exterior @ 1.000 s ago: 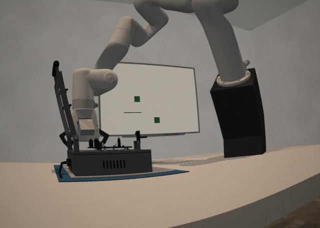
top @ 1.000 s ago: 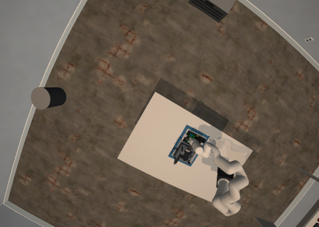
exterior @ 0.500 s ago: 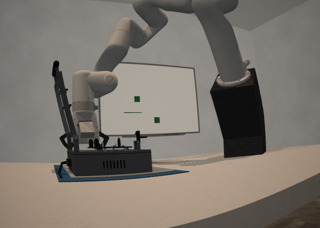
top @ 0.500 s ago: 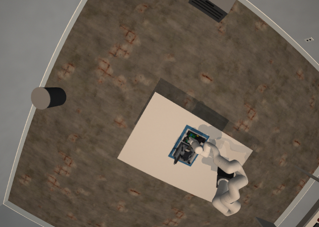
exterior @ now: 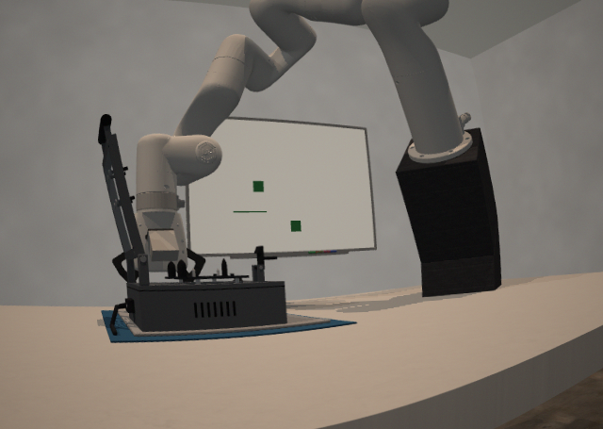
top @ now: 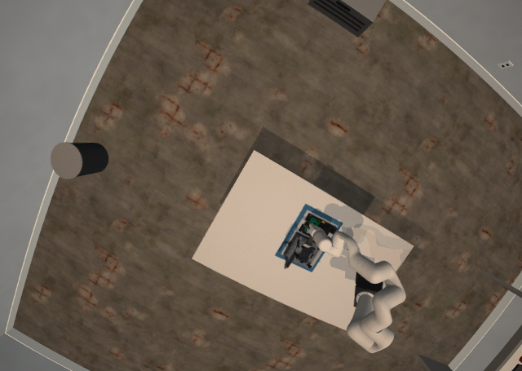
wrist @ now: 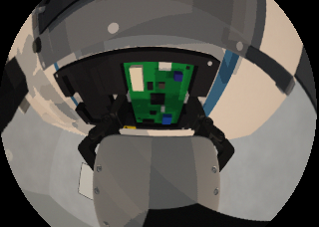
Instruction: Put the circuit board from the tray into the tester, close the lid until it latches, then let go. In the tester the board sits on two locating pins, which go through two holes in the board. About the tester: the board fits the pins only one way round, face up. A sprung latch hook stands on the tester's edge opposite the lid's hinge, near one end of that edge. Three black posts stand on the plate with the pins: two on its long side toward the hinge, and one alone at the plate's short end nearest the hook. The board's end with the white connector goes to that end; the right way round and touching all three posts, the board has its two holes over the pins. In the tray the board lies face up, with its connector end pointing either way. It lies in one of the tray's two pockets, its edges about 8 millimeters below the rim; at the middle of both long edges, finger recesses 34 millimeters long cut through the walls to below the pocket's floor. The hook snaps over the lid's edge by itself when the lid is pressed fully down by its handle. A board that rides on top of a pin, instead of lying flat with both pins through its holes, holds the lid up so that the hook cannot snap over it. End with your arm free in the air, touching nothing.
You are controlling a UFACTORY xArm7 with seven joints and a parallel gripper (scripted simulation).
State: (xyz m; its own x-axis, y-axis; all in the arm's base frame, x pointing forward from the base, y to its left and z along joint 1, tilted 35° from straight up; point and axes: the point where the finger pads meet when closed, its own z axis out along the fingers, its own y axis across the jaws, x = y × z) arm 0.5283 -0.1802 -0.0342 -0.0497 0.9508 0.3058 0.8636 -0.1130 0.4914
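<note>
The green circuit board lies right at my hand. Also, from my hand: lid 170 mm to the left, 160 mm above, 70 mm ahead; latch hook 220 mm to the left, 110 mm behind, 60 mm above.
</note>
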